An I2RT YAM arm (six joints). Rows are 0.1 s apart.
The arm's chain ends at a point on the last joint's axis. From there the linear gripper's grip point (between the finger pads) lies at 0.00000 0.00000 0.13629 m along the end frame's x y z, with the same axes.
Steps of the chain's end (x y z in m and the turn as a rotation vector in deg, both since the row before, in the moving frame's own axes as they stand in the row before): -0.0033, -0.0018, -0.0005, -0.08, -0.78, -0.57; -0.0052, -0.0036, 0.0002, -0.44, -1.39, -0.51; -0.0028, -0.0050, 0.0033, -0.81, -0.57, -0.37; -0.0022, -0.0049, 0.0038, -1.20, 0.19, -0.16; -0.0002, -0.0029, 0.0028, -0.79, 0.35, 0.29; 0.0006, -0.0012, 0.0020, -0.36, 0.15, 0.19; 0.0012, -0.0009, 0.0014, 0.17, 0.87, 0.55; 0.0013, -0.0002, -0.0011, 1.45, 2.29, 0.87; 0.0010, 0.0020, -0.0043, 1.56, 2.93, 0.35; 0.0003, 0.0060, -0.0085, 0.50, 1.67, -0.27
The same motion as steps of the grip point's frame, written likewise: -0.0052, -0.0016, -0.0005, -0.08, -0.78, -0.57; -0.0085, -0.0025, 0.0002, -0.44, -1.39, -0.51; -0.0041, -0.0031, 0.0033, -0.81, -0.57, -0.37; -0.0017, -0.0020, 0.0038, -1.20, 0.19, -0.16; 0.0006, -0.0010, 0.0028, -0.79, 0.35, 0.29; 0.0010, -0.0003, 0.0020, -0.36, 0.15, 0.19; 0.0033, -0.0013, 0.0014, 0.17, 0.87, 0.55; 0.0068, -0.0036, -0.0013, 1.45, 2.29, 0.87; 0.0080, -0.0017, -0.0045, 1.56, 2.93, 0.35; 0.0043, 0.0048, -0.0086, 0.50, 1.67, -0.27
